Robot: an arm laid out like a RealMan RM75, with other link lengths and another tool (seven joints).
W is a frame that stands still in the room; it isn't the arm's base.
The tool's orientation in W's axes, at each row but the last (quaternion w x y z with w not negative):
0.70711 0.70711 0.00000 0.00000
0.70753 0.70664 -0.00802 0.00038
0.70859 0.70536 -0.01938 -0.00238
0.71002 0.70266 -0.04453 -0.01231
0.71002 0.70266 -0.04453 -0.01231
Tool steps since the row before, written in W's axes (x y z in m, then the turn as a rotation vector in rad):
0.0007 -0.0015 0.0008 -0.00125 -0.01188 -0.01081
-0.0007 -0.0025 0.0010 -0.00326 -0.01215 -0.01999
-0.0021 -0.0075 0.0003 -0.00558 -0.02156 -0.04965
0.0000 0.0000 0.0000 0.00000 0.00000 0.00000
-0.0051 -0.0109 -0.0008 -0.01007 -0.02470 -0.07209
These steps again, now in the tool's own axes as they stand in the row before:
0.0007 0.0008 0.0015 -0.00125 -0.01081 0.01188
-0.0007 0.0010 0.0025 -0.00337 -0.01997 0.01216
-0.0019 0.0003 0.0076 -0.00611 -0.04961 0.02151
0.0000 0.0000 0.0000 0.00000 0.00000 0.00000
-0.0042 -0.0007 0.0113 -0.01136 -0.07186 0.02481

